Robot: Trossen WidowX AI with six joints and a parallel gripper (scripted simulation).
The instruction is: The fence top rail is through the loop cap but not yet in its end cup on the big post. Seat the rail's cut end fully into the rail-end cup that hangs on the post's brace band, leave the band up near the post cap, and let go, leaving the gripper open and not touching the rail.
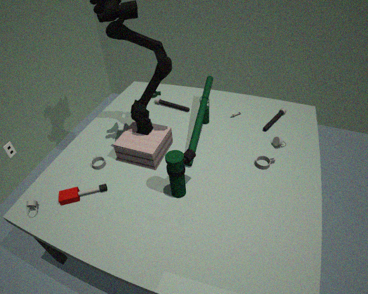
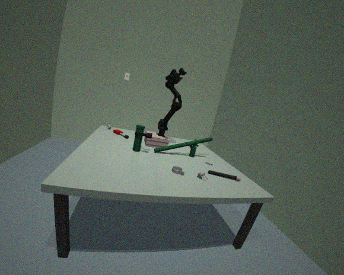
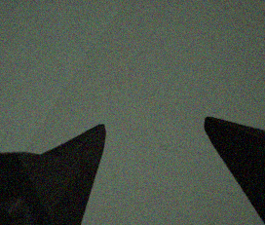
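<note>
Now: gripper tip 400 mm short of the dark rail-end cup, 310 mm to the left of it and 600 mm above it. Round my gripper tip: screw: 500 mm ahead, 250 mm to the left, 730 mm below; loop-cap post: 340 mm ahead, 140 mm to the left, 630 mm below.
</note>
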